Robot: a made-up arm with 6 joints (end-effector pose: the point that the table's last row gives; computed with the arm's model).
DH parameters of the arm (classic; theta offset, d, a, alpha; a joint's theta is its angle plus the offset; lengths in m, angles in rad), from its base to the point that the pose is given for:
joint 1: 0 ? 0 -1.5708
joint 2: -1.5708 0 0.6 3.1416
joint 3: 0 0 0 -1.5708
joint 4: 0 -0.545 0 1.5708
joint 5: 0 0.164 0 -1.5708
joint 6: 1.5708 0 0 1.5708
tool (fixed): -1.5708 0 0 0
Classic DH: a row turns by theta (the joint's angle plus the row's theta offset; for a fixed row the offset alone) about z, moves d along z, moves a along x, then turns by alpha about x.
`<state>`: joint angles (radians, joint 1 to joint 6).
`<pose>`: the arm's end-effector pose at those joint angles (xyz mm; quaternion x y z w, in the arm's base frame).
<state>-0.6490 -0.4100 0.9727 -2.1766 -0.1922 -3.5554</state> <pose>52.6 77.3 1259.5 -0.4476 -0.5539 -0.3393 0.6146</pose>
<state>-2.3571 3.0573 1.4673 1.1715 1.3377 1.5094</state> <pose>-180.3 -89.9 -946.7 -0.5103 0.4483 -0.3386 0.6511</pose>
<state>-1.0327 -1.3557 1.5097 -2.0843 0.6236 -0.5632</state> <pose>-480.0 961.4 613.1 0.1637 -0.3932 0.8625 0.2734</pose>
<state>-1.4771 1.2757 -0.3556 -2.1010 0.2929 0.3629</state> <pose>120.0 -390.4 -161.9 -0.5995 -0.0381 0.7950 0.0841</pose>
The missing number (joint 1, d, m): 0.199
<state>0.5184 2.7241 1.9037 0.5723 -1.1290 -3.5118</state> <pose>658.9 217.1 -687.5 0.6097 -0.0336 -0.7017 0.3671</pose>
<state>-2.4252 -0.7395 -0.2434 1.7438 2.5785 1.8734</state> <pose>20.0 -20.0 1043.8 0.9417 0.0893 -0.2355 0.2233</pose>
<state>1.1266 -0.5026 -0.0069 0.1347 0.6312 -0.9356</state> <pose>224.0 92.6 1003.4 0.5238 -0.2293 0.6248 0.5317</pose>
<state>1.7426 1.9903 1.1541 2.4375 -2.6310 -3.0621</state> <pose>-292.8 956.1 -378.7 0.4997 -0.5239 0.2082 0.6576</pose>
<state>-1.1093 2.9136 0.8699 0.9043 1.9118 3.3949</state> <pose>-89.8 -47.1 -929.4 -0.9890 0.1357 -0.0237 0.0537</pose>
